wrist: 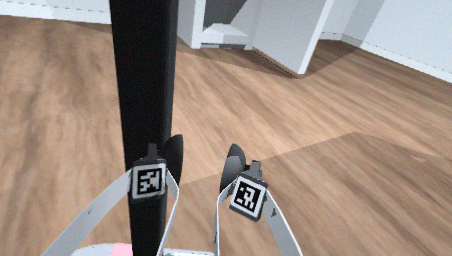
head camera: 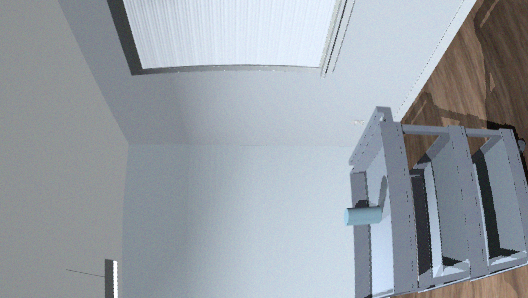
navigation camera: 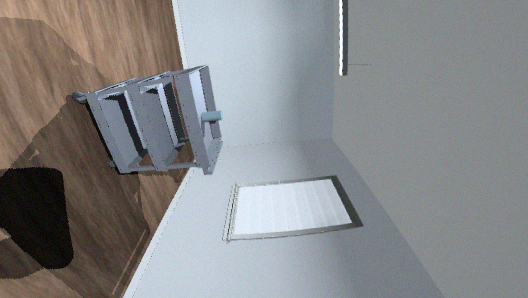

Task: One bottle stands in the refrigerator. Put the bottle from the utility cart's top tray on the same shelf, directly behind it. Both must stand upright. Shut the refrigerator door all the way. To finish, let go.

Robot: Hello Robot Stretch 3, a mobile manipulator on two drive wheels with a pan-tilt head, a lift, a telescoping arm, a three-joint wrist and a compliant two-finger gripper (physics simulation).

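Frame: origin at the robot's base, x ahead, y left, z up, level; metres.
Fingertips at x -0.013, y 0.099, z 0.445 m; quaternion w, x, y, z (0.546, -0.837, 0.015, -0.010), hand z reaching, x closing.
Observation:
A point is followed by its place in that frame.
A light blue bottle (head camera: 364, 216) {x 1.425, y 0.356, z 0.870 m} stands in the top tray of the grey three-tray utility cart (head camera: 436, 207) {x 1.503, y 0.366, z 0.472 m}; both head and navigation views are turned sideways. The bottle (navigation camera: 211, 116) {x 1.425, y 0.353, z 0.868 m} and cart (navigation camera: 154, 118) {x 1.313, y 0.367, z 0.472 m} also show in the navigation view. My gripper (wrist: 204, 157) {x -0.013, y 0.099, z 0.446 m} appears only in the wrist view, open and empty, low over the wooden floor and far from the cart. The white refrigerator (wrist: 224, 24) stands at the top of the wrist view with its door (wrist: 291, 32) open. The bottle inside it is hidden.
My black mast (wrist: 144, 88) rises just left of the gripper. The cart stands by a white wall near a corner, with a blinded window (head camera: 228, 33) {x 2.245, y -0.493, z 1.423 m} on the adjoining wall. A thin white panel edge (head camera: 109, 278) {x 1.893, y 0.891, z 2.105 m} juts into the head view.

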